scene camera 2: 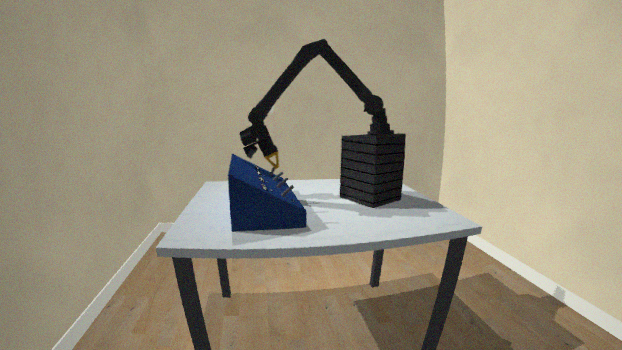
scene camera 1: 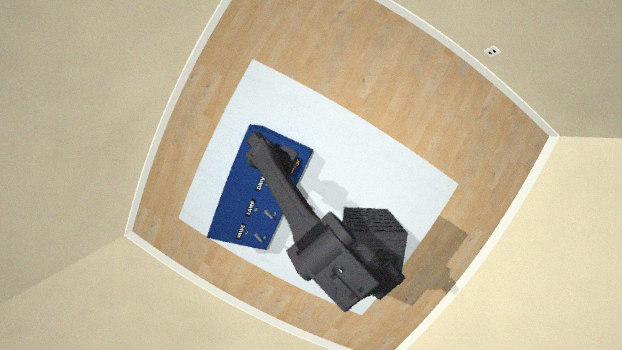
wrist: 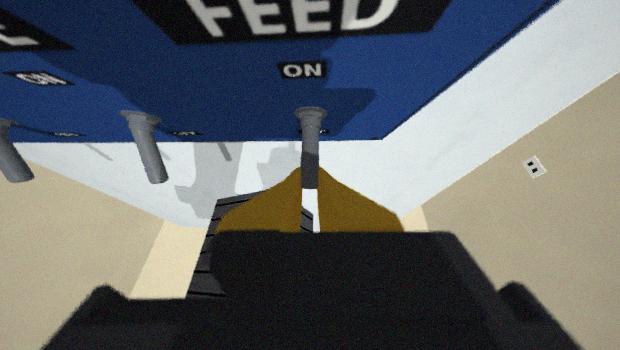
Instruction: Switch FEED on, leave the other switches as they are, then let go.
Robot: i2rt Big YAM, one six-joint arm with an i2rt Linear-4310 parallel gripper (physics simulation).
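Frame: origin at the arm's base, x ahead, y left, z up, level; metres.
Where they show: gripper, fingertip midpoint: point(scene camera 2: 277, 168) point(scene camera 1: 295, 164) point(wrist: 309, 174); arm's base at its link origin: point(scene camera 2: 380, 134) point(scene camera 1: 379, 266).
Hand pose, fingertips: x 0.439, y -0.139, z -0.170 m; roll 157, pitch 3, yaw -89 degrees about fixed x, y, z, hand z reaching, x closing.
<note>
Things, the pixels of their top centre, and the offset from my fingertips. Level surfaces: height alone.
- FEED label at its top centre: point(wrist: 289, 16) dx +0.092, dy +0.006, dz +0.008 m
- FEED lever at its top centre: point(wrist: 308, 184) dx +0.018, dy +0.000, dz +0.017 m
- DRIVE lever at its top centre: point(wrist: 137, 174) dx +0.001, dy +0.119, dz +0.007 m
- LAMP lever at its top centre: point(scene camera 1: 268, 216) dx -0.009, dy +0.239, dz +0.007 m
- VALVE lever at its top centre: point(scene camera 1: 258, 240) dx -0.018, dy +0.358, dz +0.007 m
- white table at its surface level: dz -0.124 m
The blue switch panel point(scene camera 1: 227, 200) point(scene camera 2: 265, 207) point(wrist: 225, 75) has a sloped face. The FEED label point(wrist: 305, 17) and its ON label point(wrist: 302, 69) show in the wrist view. The FEED lever point(wrist: 310, 135) points out from the panel towards the fingers and partly hides its OFF label point(wrist: 322, 131). Its exact tilt is hard to tell. My gripper point(scene camera 1: 293, 171) point(scene camera 2: 276, 166) point(wrist: 309, 174) has yellow fingers and is shut on the FEED lever's outer end. In scene camera 1 the arm hides the FEED label.
The DRIVE lever point(wrist: 147, 147) stands beside FEED, with the LAMP lever point(scene camera 1: 269, 214) point(wrist: 14, 157) and VALVE lever point(scene camera 1: 259, 237) farther along. The arm's dark ribbed pedestal point(scene camera 1: 377, 220) point(scene camera 2: 372, 172) stands on the white table point(scene camera 1: 350, 130) point(scene camera 2: 200, 215).
</note>
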